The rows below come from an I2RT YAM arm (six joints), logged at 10 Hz.
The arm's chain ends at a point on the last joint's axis. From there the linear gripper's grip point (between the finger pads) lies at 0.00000 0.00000 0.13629 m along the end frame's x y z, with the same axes.
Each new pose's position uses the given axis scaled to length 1; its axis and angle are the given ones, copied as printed.
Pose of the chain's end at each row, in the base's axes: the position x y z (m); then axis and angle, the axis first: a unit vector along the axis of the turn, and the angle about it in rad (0 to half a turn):
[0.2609 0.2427 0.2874 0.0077 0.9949 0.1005 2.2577]
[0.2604 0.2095 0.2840 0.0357 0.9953 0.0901 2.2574]
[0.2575 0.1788 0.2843 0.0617 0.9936 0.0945 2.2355]
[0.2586 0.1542 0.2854 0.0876 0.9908 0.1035 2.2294]
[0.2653 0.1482 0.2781 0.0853 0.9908 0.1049 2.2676]
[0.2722 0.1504 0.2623 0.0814 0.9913 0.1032 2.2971]
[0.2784 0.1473 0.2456 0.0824 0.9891 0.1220 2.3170]
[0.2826 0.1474 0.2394 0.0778 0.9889 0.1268 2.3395]
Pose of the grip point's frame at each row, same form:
[0.3659 0.2642 0.2032 0.0077 0.9949 0.1005 2.2577]
[0.3660 0.2257 0.1994 0.0357 0.9953 0.0901 2.2574]
[0.3654 0.1929 0.2022 0.0617 0.9936 0.0945 2.2355]
[0.3674 0.1673 0.2043 0.0876 0.9908 0.1035 2.2294]
[0.3709 0.1625 0.1931 0.0853 0.9908 0.1049 2.2676]
[0.3751 0.1653 0.1742 0.0814 0.9913 0.1032 2.2971]
[0.3797 0.1667 0.1565 0.0824 0.9891 0.1220 2.3170]
[0.3818 0.1687 0.1484 0.0778 0.9889 0.1268 2.3395]

